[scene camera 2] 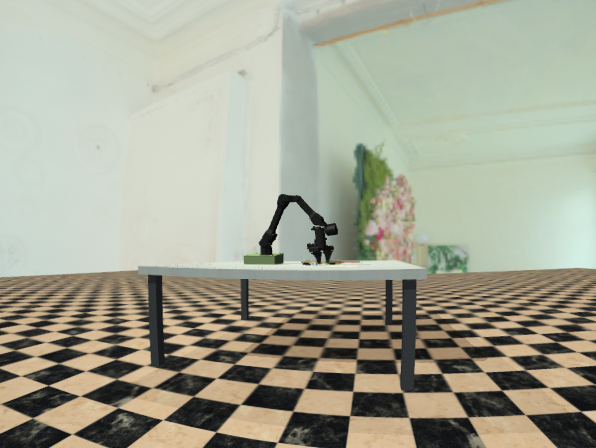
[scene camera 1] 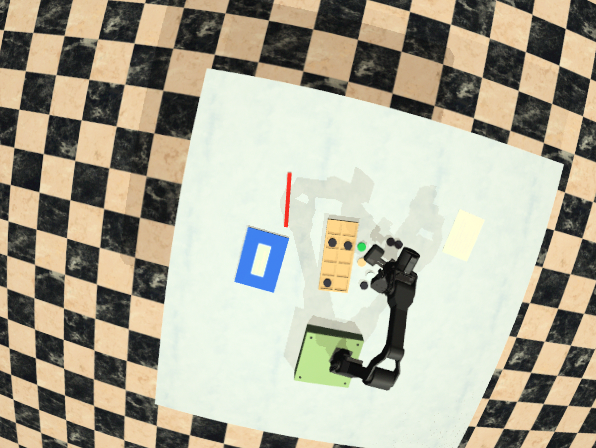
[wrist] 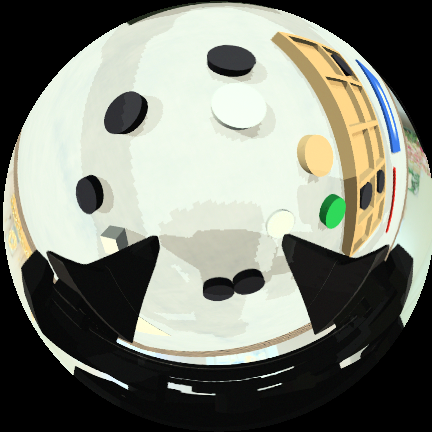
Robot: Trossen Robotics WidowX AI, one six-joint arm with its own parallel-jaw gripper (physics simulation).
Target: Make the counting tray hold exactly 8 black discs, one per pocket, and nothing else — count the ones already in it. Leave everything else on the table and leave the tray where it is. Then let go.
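The tan counting tray [scene camera 1: 344, 271] [wrist: 331, 105] has two columns of pockets. Three pockets hold black discs: one [scene camera 1: 327, 282] [wrist: 342, 64] near the base end, and two side by side, one [scene camera 1: 332, 242] [wrist: 380, 181] and another [scene camera 1: 347, 245] [wrist: 366, 195]. My gripper [scene camera 1: 382, 270] [scene camera 2: 323, 262] [wrist: 221, 241] is open and empty, low over the table beside the tray. Two touching black discs [scene camera 1: 394, 243] [wrist: 233, 285] lie on the table, seen between the finger outlines in the wrist view. Three loose black discs, one [scene camera 1: 364, 285] [wrist: 231, 60], another [wrist: 126, 113] and a third [wrist: 90, 194], lie apart.
A green disc [scene camera 1: 361, 246] [wrist: 332, 211], a tan disc [scene camera 1: 361, 262] [wrist: 315, 155], a white disc [wrist: 239, 106], a cream disc [wrist: 280, 223] and a small grey-white block [wrist: 113, 241] lie nearby. A blue frame [scene camera 1: 244, 265] and red bar [scene camera 1: 287, 200] lie beyond the tray.
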